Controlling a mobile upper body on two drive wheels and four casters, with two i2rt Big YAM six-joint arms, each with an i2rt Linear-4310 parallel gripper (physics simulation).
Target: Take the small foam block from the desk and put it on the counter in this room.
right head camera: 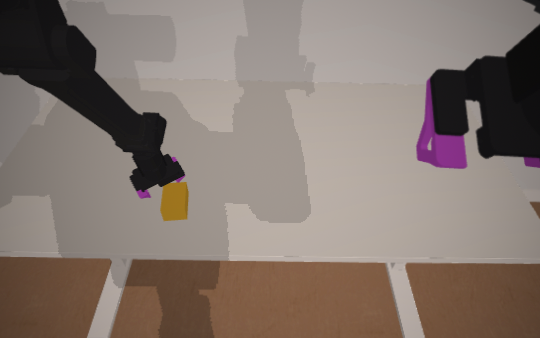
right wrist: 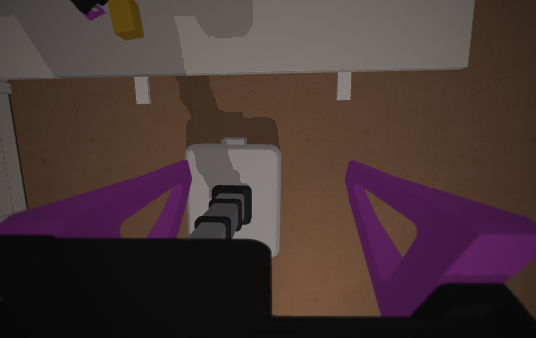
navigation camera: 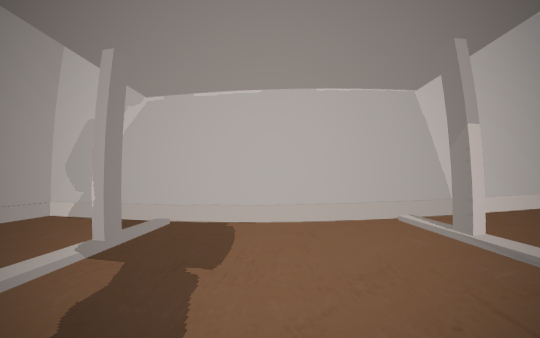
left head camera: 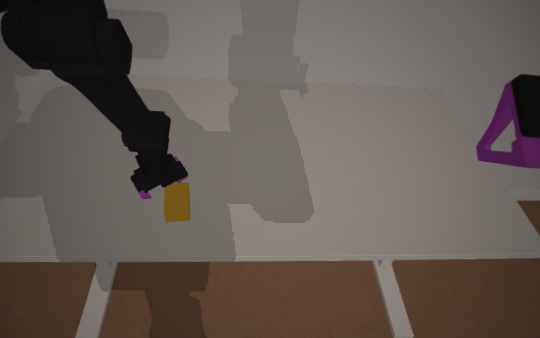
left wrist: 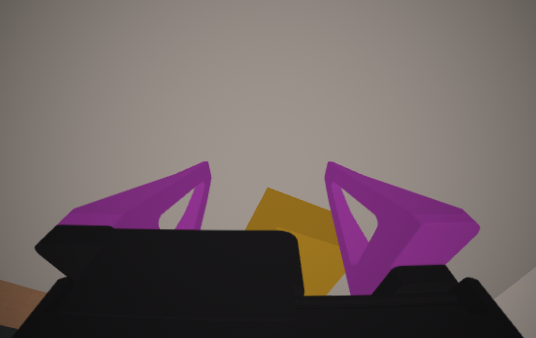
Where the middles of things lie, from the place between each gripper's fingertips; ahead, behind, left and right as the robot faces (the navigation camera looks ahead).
Now: the yellow foam block (right head camera: 174, 206) 350 mm ahead of my right hand, 420 mm to the left of it and 530 mm below it.
Right now the yellow foam block is 50 mm to the right of my left hand, 50 mm behind it and 20 mm above it.
